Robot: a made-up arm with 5 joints.
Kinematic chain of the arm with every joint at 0, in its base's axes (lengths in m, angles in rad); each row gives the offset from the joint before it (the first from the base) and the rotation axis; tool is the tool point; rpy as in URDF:
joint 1: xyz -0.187 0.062 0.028 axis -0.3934 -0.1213 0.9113
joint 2: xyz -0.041 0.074 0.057 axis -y
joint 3: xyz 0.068 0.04 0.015 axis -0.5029 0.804 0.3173
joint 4: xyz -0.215 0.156 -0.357 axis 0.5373 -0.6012 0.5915
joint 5: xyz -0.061 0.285 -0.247 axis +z
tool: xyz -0.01 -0.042 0.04 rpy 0 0 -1.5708
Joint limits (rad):
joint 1: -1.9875..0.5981
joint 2: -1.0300..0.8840
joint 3: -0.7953..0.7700
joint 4: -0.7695..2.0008
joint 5: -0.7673..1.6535
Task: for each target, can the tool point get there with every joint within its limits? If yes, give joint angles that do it. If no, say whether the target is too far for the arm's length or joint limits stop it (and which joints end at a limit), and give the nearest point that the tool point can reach.
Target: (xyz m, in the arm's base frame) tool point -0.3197 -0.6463 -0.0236
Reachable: no: joint limits stop it (at a limit: joint 1, joint 3, joint 4) | nearest point -0.7656 -0.2436 -0.2610 | short by 0.646 m
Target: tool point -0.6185 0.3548 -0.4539
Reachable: yes | joints -0.0284 0.1737 0.5216 -0.2721 0.1757
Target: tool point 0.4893 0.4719 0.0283
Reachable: yes | joints -1.5259 -0.3776 -0.3234 0.4657 1.4148
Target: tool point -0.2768 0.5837 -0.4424
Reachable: yes | joints -0.0550 0.5365 0.1751 0.9364 0.9813
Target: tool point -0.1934 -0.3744 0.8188
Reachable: no: joint limits stop it (at a limit: joint 1, joint 2, joint 3, joint 4, joint 5) | nearest point -0.0977 0.0346 0.7788 | short by 0.422 m
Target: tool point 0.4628 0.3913 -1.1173
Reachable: no: too far | nearest point 0.2121 0.3312 -0.4884 | short by 0.680 m
